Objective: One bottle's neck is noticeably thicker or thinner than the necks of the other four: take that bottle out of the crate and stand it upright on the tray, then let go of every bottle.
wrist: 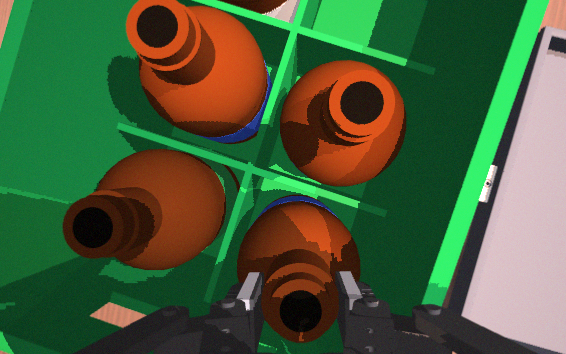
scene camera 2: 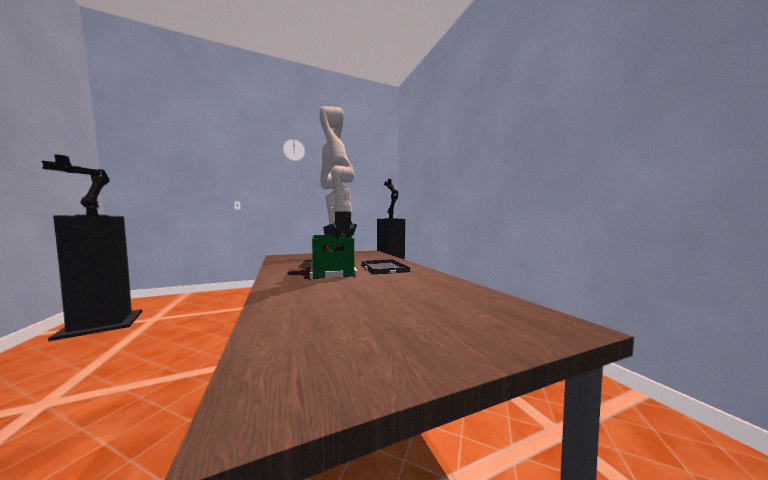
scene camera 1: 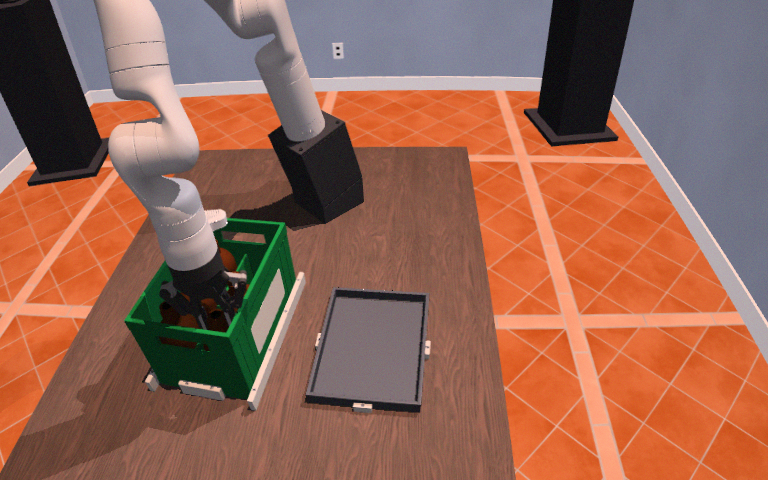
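The green crate holds brown bottles in its compartments. My gripper points down into the crate and is shut on the neck of the bottle in the near right compartment, at the bottom centre of the wrist view. This bottle stands in its compartment. Other bottles stand at the upper left, right and left of the wrist view; part of one more shows at the top edge. Perspective makes their neck widths hard to compare. The grey tray is empty.
A white rail runs along the crate's right side, between crate and tray. The crate's walls and inner dividers stand around the bottles. The arm's black base stands on the wooden table behind the crate and tray.
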